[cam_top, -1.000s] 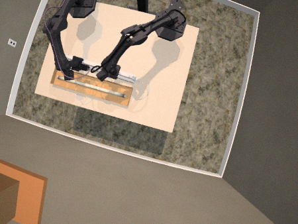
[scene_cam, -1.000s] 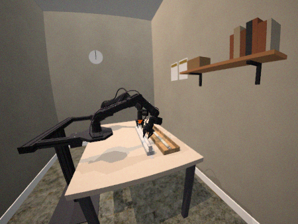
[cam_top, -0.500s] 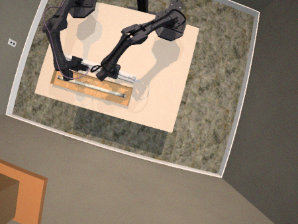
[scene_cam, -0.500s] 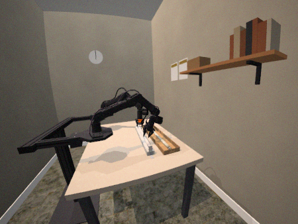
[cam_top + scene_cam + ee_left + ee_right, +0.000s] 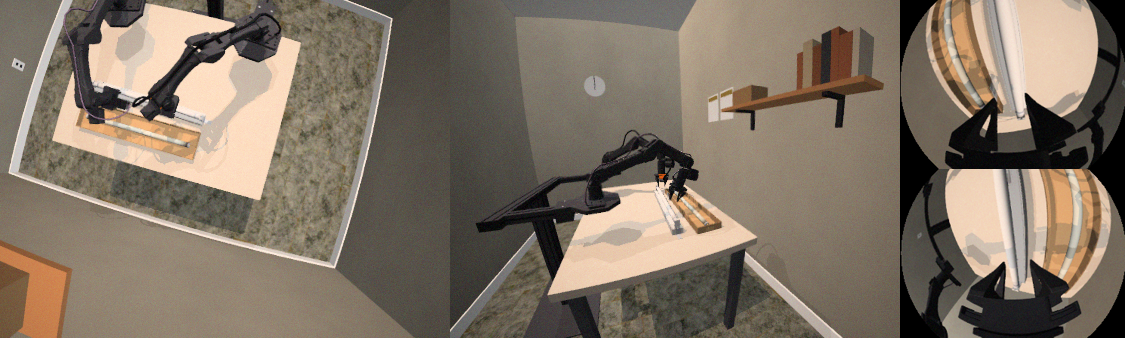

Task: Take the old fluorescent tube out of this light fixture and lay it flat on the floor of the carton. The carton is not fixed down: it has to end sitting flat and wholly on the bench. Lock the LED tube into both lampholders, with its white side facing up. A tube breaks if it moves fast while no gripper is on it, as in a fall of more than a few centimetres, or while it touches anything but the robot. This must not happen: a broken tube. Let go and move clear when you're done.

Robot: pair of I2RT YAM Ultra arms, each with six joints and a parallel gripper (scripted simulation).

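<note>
Right now the LED tube is 12 cm to the left of my right hand, 5 cm below it and 3 cm behind it. The rest, counted from my right hand: carton 12 cm ahead, 10 cm to the left, 9 cm below; light fixture 12 cm to the left, 6 cm below, 3 cm behind; old fluorescent tube 13 cm ahead, 10 cm to the left, 10 cm below.
</note>
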